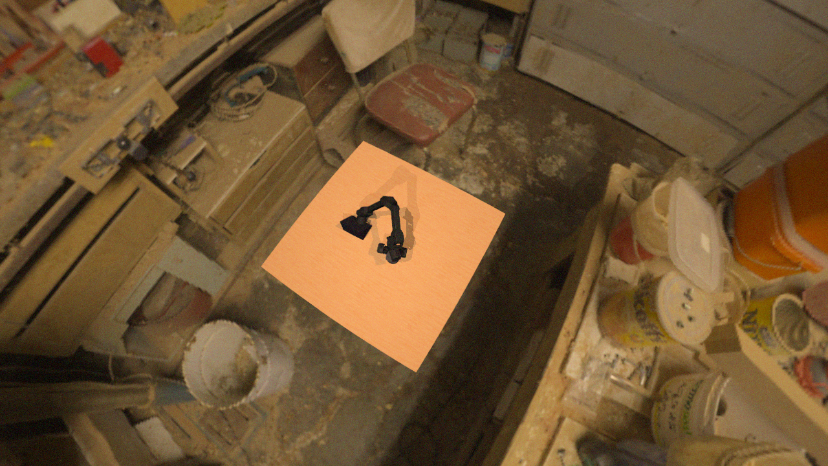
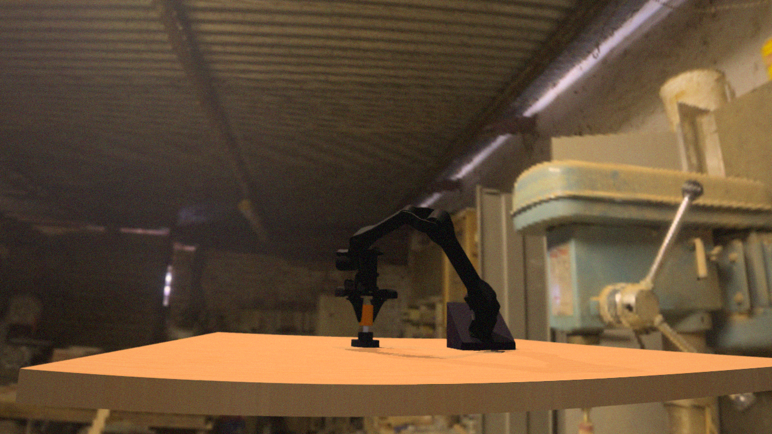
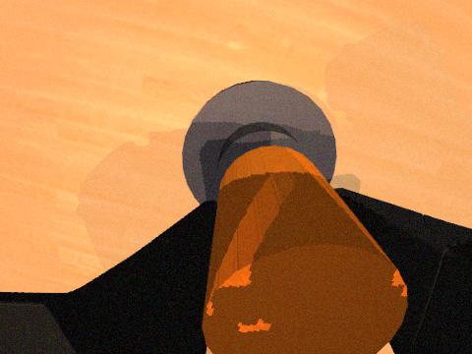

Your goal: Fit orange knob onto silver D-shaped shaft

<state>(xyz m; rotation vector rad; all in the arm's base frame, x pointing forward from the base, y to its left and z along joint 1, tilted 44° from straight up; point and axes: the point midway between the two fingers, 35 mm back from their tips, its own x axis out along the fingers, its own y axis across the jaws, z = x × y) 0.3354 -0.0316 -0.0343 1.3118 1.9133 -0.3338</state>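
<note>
The orange knob lies 30 mm above my gripper tip. From my gripper tip the other things lie so: round pedestal 40 mm below.
</note>
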